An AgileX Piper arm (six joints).
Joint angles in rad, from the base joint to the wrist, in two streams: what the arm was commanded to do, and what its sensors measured. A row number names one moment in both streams.
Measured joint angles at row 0:
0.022 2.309 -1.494 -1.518 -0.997 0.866
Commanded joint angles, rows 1 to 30:
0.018 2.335 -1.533 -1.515 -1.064 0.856
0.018 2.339 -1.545 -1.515 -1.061 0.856
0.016 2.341 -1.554 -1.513 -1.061 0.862
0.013 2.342 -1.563 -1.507 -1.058 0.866
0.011 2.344 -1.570 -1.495 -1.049 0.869
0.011 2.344 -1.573 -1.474 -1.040 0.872
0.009 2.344 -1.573 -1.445 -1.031 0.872
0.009 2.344 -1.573 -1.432 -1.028 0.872
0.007 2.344 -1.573 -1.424 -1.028 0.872
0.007 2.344 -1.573 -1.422 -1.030 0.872
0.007 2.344 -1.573 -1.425 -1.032 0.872
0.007 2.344 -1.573 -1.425 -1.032 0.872
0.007 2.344 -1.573 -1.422 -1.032 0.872
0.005 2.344 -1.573 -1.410 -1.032 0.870
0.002 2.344 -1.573 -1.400 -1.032 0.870
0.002 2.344 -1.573 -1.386 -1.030 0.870
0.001 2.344 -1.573 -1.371 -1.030 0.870
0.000 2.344 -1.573 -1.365 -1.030 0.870
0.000 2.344 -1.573 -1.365 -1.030 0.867
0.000 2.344 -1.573 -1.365 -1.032 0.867
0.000 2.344 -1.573 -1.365 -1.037 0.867
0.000 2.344 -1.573 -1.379 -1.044 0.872
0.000 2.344 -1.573 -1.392 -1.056 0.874
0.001 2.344 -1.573 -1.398 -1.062 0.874
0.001 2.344 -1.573 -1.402 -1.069 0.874
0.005 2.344 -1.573 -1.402 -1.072 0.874
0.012 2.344 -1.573 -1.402 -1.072 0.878
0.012 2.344 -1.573 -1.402 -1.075 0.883
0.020 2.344 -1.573 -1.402 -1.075 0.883
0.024 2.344 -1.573 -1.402 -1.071 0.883
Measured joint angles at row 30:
0.012 2.347 -1.568 -1.398 -1.058 0.878
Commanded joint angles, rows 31 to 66:
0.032 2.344 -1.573 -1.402 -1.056 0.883
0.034 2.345 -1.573 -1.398 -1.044 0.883
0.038 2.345 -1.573 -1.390 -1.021 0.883
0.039 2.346 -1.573 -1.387 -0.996 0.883
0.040 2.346 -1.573 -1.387 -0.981 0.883
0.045 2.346 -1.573 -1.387 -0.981 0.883
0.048 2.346 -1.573 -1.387 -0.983 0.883
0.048 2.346 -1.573 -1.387 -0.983 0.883
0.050 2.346 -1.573 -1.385 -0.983 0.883
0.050 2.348 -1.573 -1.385 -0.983 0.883
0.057 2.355 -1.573 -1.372 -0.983 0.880
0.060 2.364 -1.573 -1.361 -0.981 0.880
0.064 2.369 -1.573 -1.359 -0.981 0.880
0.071 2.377 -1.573 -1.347 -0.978 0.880
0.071 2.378 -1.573 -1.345 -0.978 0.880
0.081 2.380 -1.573 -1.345 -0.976 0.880
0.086 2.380 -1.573 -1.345 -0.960 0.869
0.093 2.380 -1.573 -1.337 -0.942 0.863
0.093 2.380 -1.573 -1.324 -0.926 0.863
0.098 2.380 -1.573 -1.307 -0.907 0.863
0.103 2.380 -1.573 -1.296 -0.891 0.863
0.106 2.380 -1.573 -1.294 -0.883 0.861
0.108 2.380 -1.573 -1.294 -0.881 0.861
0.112 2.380 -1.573 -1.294 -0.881 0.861
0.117 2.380 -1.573 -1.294 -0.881 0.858
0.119 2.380 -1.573 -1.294 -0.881 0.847
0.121 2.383 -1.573 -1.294 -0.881 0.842
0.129 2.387 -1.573 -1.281 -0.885 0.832
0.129 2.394 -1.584 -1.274 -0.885 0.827
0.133 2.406 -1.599 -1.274 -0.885 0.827
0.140 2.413 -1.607 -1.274 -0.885 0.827
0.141 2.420 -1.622 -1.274 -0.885 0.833
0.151 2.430 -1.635 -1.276 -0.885 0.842
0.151 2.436 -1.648 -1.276 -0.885 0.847
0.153 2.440 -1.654 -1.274 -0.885 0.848
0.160 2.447 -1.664 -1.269 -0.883 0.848
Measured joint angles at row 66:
0.149 2.437 -1.640 -1.288 -0.888 0.841
